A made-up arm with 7 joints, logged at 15 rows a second.
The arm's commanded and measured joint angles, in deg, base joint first. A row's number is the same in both.
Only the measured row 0 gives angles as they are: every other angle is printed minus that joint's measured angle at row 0.
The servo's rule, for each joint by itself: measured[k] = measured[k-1] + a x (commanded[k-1-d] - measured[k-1]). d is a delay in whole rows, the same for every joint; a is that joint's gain. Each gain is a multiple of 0.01, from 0.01 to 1. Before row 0 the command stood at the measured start. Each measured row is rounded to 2 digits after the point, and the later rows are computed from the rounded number. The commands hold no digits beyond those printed.
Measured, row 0:
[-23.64, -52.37, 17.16, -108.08, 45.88, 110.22, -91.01]
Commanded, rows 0 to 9:
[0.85, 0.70, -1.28, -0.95, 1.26, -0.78, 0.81]
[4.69, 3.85, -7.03, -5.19, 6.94, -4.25, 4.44]
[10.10, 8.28, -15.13, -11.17, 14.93, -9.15, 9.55]
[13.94, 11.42, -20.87, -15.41, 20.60, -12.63, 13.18]
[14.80, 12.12, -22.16, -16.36, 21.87, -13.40, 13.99]
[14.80, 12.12, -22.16, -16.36, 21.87, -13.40, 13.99]
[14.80, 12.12, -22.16, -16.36, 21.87, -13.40, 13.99]
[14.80, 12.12, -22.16, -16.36, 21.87, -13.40, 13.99]
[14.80, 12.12, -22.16, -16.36, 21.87, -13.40, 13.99]
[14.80, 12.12, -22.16, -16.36, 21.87, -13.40, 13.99]
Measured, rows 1 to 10:
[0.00, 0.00, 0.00, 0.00, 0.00, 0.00, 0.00]
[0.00, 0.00, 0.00, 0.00, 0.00, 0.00, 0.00]
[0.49, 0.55, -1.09, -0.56, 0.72, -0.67, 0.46]
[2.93, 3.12, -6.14, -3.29, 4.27, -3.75, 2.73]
[7.09, 7.14, -13.78, -7.94, 10.35, -8.39, 6.62]
[11.06, 10.48, -19.81, -12.35, 16.19, -12.04, 10.36]
[13.23, 11.76, -21.81, -14.72, 19.43, -13.21, 12.43]
[14.14, 12.04, -22.11, -15.69, 20.82, -13.37, 13.32]
[14.52, 12.10, -22.15, -16.09, 21.42, -13.40, 13.70]
[14.68, 12.12, -22.16, -16.25, 21.68, -13.40, 13.87]
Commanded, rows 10 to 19:
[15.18, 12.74, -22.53, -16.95, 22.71, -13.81, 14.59]
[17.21, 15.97, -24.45, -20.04, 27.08, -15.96, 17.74]
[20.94, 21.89, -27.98, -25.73, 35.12, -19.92, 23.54]
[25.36, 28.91, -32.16, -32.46, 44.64, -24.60, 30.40]
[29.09, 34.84, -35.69, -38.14, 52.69, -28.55, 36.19]
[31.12, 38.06, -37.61, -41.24, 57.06, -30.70, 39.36]
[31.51, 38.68, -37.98, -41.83, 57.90, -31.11, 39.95]
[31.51, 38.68, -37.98, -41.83, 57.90, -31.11, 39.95]
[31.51, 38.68, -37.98, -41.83, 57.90, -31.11, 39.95]
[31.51, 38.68, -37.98, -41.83, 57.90, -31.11, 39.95]
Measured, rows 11 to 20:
[14.75, 12.12, -22.16, -16.31, 21.79, -13.40, 13.94]
[14.78, 12.12, -22.16, -16.34, 21.84, -13.40, 13.97]
[15.01, 12.60, -22.47, -16.70, 22.34, -13.75, 14.32]
[16.29, 15.23, -24.15, -18.67, 25.04, -15.65, 16.27]
[18.99, 20.42, -27.41, -22.84, 30.79, -19.32, 20.41]
[22.68, 27.04, -31.45, -28.52, 38.68, -23.86, 26.10]
[26.40, 33.12, -35.05, -34.20, 46.67, -27.89, 31.85]
[29.14, 36.97, -37.23, -38.35, 52.59, -30.31, 36.13]
[30.51, 38.30, -37.87, -40.40, 55.62, -31.00, 38.31]
[31.09, 38.60, -37.96, -41.24, 56.92, -31.09, 39.24]

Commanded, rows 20 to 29:
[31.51, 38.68, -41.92, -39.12, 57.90, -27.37, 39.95]
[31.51, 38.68, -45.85, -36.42, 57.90, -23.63, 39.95]
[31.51, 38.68, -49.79, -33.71, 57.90, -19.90, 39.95]
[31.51, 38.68, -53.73, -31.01, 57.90, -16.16, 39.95]
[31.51, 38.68, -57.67, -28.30, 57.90, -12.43, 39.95]
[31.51, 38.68, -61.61, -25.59, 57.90, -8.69, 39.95]
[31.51, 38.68, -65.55, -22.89, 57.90, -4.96, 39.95]
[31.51, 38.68, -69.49, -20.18, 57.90, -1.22, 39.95]
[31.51, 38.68, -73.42, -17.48, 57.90, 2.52, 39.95]
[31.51, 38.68, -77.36, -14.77, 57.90, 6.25, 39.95]
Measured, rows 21 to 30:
[31.33, 38.66, -37.98, -41.59, 57.48, -31.11, 39.64]
[31.43, 38.68, -37.98, -41.73, 57.72, -31.11, 39.82]
[31.48, 38.68, -41.33, -40.19, 57.82, -27.89, 39.89]
[31.50, 38.68, -45.17, -37.97, 57.87, -24.23, 39.92]
[31.51, 38.68, -49.10, -35.46, 57.89, -20.51, 39.94]
[31.51, 38.68, -53.04, -32.83, 57.90, -16.77, 39.95]
[31.51, 38.68, -56.98, -30.16, 57.90, -13.04, 39.95]
[31.51, 38.68, -60.92, -27.46, 57.90, -9.30, 39.95]
[31.51, 38.68, -64.86, -24.76, 57.90, -5.57, 39.95]
[31.51, 38.68, -68.80, -22.06, 57.90, -1.83, 39.95]

